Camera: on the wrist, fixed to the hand. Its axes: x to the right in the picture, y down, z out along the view.
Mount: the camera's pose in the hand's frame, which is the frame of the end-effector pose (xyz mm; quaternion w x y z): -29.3 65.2 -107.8 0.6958 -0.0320 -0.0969 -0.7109
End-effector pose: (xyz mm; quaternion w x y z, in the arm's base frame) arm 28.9 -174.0 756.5 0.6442 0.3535 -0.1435 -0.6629
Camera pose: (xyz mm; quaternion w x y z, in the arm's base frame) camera 146.1 -125.8 730.5 0.0256 -0.2631 -0.1103 0.9581
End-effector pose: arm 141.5 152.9 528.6 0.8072 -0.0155 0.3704 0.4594
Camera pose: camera 20.6 129.8 488.9 0.9236 -0.2554 0.1538 -0.2408
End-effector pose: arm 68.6 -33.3 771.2 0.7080 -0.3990 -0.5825 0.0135
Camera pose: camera 178.3 -62.3 709.2 0.4330 0.1151 -0.7580 -0.4739
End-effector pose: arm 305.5 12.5 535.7 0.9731 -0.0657 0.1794 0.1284
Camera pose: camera 225.4 49.6 441.2 0.7837 -0.1920 -0.0203 -0.5904
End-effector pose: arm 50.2 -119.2 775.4 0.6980 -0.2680 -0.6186 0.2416
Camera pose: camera 153.4 -98.7 700.2 0.5889 0.2544 -0.6963 -0.3219
